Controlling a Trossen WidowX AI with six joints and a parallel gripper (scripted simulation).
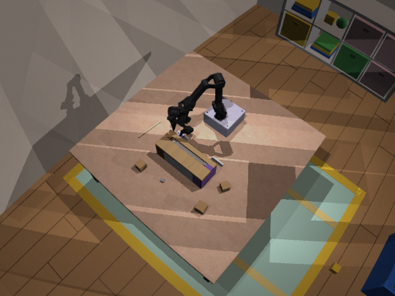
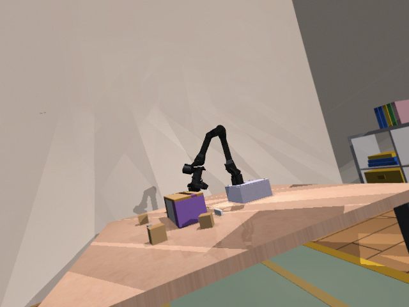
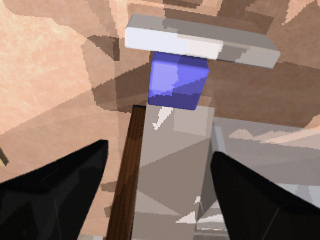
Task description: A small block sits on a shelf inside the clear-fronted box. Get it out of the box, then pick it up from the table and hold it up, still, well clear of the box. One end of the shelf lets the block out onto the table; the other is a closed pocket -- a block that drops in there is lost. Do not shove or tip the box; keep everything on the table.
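My gripper tip is 20 mm past the blue block and 50 mm above it. The rest, counted from my gripper tip: thin stick 80 mm ahead, 190 mm to the right, 60 mm below; then grey piece 280 mm ahead, 150 mm to the left, 60 mm below; then tan-topped box 60 mm ahead, 170 mm to the left, 10 mm below.
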